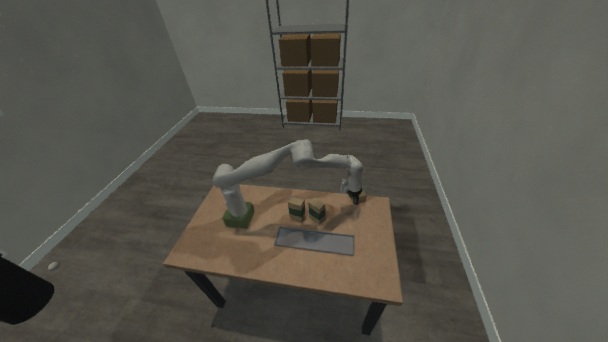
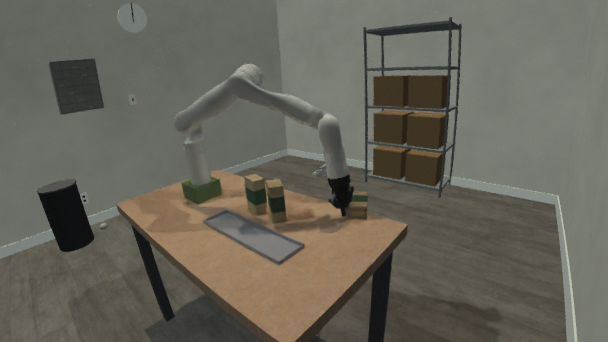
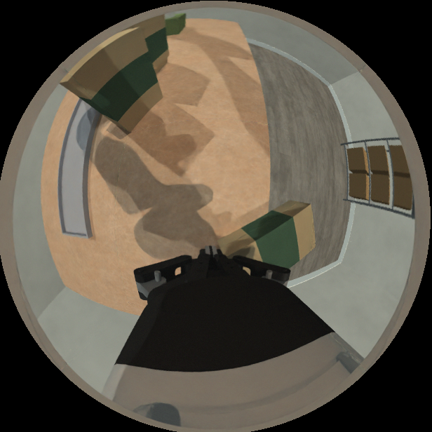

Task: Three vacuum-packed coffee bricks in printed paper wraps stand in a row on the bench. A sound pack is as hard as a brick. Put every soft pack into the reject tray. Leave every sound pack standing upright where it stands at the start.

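Where they show: gripper, fingertip midpoint: (image 1: 356, 204) (image 2: 345, 216); arm's base, link origin: (image 1: 239, 210) (image 2: 201, 181).
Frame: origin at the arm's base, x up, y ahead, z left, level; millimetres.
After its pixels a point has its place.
Two coffee bricks with tan paper and a green band stand upright near the middle of the bench: the left pack (image 1: 296, 209) {x 30, y 334, z 42 mm} (image 2: 255, 196) {x 4, y 361, z 45 mm} and the middle pack (image 1: 317, 211) {x 37, y 452, z 43 mm} (image 2: 276, 201) {x 10, y 473, z 55 mm} (image 3: 122, 85). The third pack (image 1: 361, 197) {x -29, y 687, z 245 mm} (image 2: 359, 204) {x -23, y 687, z 262 mm} (image 3: 280, 242) lies on its side near the back right edge. My gripper (image 1: 356, 201) {x -59, y 660, z 214 mm} (image 2: 344, 212) {x -59, y 660, z 214 mm} (image 3: 209, 252) is shut and empty, pointing down low over the bench, right beside the near end of the lying pack. Whether they touch, I cannot tell. The grey reject tray (image 1: 330, 244) {x -73, y 541, z -76 mm} (image 2: 265, 241) {x -72, y 539, z -63 mm} (image 3: 74, 200) holds no pack.
The arm's green base block (image 1: 239, 216) {x 5, y 22, z -42 mm} (image 2: 202, 191) {x -26, y 57, z -29 mm} is at the left of the wooden bench (image 1: 225, 260) {x -76, y 23, z -264 mm} (image 2: 210, 265) {x -75, y 510, z -254 mm}. The bench's back edge is close behind the lying pack. A shelf rack (image 1: 345, 65) (image 2: 366, 110) with brown boxes stands beyond the bench.
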